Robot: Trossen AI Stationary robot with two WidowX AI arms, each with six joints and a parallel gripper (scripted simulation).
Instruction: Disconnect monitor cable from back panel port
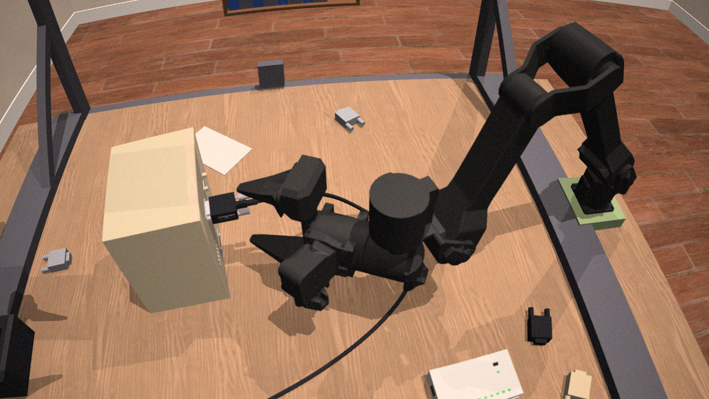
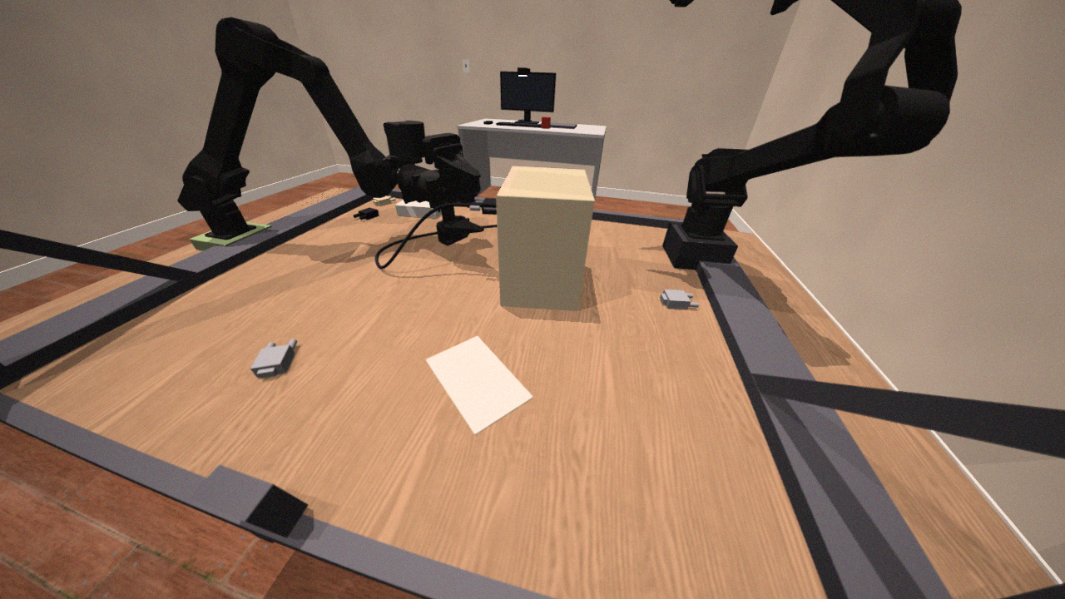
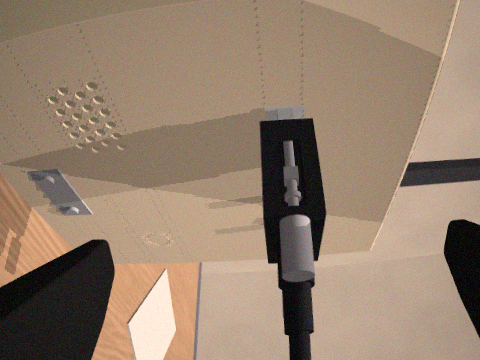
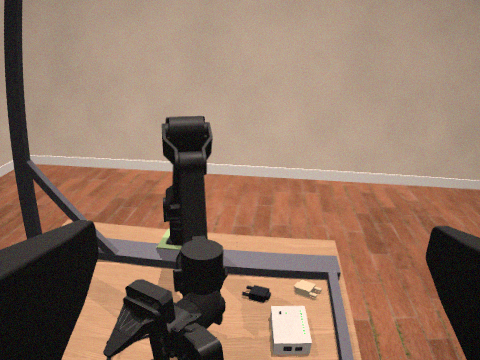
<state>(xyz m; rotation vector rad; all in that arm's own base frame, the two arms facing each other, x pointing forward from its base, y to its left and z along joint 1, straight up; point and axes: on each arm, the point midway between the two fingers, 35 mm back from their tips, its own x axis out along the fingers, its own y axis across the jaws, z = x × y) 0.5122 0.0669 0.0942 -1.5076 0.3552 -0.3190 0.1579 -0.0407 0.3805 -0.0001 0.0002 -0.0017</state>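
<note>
My left gripper is now 40 mm to the left of the black monitor plug and 40 mm past it. From my left hand the other things lie so: white device 250 mm ahead, 170 mm to the left, 100 mm below; white sheet 280 mm behind, 120 mm below, 60 mm to the right; beige box 130 mm to the right, 60 mm behind, 30 mm below.
</note>
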